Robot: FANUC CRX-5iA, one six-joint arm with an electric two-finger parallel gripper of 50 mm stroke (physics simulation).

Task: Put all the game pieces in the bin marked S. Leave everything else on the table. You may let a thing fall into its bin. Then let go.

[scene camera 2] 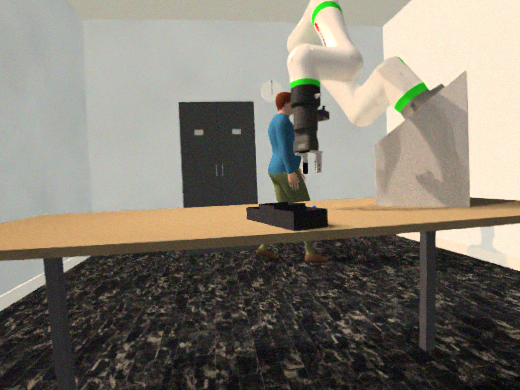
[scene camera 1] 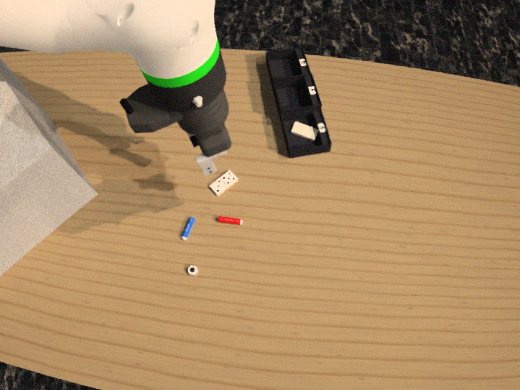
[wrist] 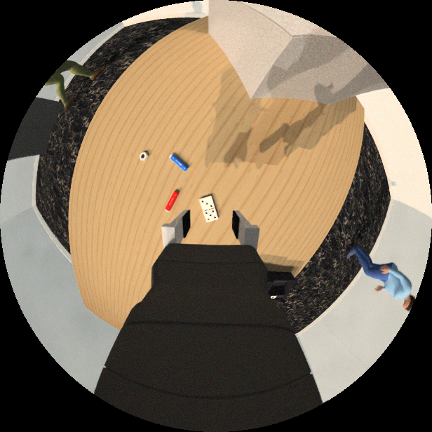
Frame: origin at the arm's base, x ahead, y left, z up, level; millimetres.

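Seen in the pictures: gripper, between the fingertips: (scene camera 2: 311,173) (scene camera 1: 204,157); arm's base, origin of its link: (scene camera 2: 425,114).
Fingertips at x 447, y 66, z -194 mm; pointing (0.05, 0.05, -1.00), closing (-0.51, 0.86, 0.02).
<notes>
Pixels of each thing's top centre, then the offset from my fingertips to it. "spot": a spot on its surface instead.
- white domino with black dots, centre of its top: (scene camera 1: 223,182) dy +6, dx +19, dz -114 mm
- white tile, centre of its top: (scene camera 1: 305,130) dy +138, dx +161, dz -107 mm
- bin marked S, a spot on its surface: (scene camera 1: 302,151) spot: dy +85, dx +161, dz -100 mm
- red cylinder, centre of its top: (scene camera 1: 230,219) dy -67, dx +45, dz -111 mm
- blue cylinder, centre of its top: (scene camera 1: 187,227) dy -94, dx -32, dz -111 mm
- white nut, centre of its top: (scene camera 1: 192,269) dy -171, dx -8, dz -112 mm
- black bin row, a spot on its surface: (scene camera 2: 310,219) spot: dy +329, dx +99, dz -101 mm
A white domino with black dots (scene camera 1: 223,182) (wrist: 209,208) lies flat on the table. A white tile (scene camera 1: 303,130), no dots visible, lies in the bin marked S (scene camera 1: 302,151), the front compartment of the black bin row. My gripper (scene camera 1: 214,161) (scene camera 2: 312,171) (wrist: 210,218) is open and empty, high above the table. In the wrist view the domino shows between and slightly beyond its fingertips. The domino is hidden in scene camera 2.
A red cylinder (scene camera 1: 230,220) (wrist: 172,200), a blue cylinder (scene camera 1: 188,228) (wrist: 179,162) and a white nut (scene camera 1: 196,270) (wrist: 146,154) lie beyond the domino. The black bin row (scene camera 2: 310,219) (wrist: 285,276) has two more compartments. The grey robot pedestal (scene camera 1: 40,190) (scene camera 2: 425,170) stands at the side.
</notes>
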